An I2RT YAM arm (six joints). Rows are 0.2 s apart.
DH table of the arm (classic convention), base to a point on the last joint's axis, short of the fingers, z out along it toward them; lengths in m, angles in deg. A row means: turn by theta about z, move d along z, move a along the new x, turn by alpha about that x. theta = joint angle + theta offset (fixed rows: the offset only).
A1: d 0.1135; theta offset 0; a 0.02; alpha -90
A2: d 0; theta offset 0; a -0.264; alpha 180
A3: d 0; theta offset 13.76; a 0.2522; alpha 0
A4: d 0; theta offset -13.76; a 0.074; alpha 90
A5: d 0; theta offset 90; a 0; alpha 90
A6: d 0.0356; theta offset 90; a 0; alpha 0
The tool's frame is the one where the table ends.
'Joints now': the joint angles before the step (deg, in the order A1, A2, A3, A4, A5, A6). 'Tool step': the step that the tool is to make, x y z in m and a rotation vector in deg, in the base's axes. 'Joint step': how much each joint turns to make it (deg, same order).
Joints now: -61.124, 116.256, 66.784, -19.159, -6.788, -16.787
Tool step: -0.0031, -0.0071, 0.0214, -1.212, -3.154, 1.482
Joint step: -1.191, -2.240, 1.873, -1.787, -3.059, -1.641
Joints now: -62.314, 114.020, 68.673, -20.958, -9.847, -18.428
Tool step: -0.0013, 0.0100, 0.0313, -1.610, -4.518, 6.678
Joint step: 0.000, -5.610, -0.602, -2.538, -5.767, -4.800
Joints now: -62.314, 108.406, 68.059, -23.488, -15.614, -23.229
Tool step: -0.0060, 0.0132, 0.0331, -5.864, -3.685, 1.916
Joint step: -0.003, -7.462, -2.933, 1.964, -1.411, -1.466
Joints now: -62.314, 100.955, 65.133, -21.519, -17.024, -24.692
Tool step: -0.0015, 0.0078, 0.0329, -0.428, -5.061, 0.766
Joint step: -0.006, -4.636, 1.490, -2.782, -3.972, 1.880
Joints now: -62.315, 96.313, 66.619, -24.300, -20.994, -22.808
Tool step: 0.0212, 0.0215, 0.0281, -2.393, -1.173, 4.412
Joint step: 4.789, -3.613, 1.932, -2.816, 0.375, 0.200
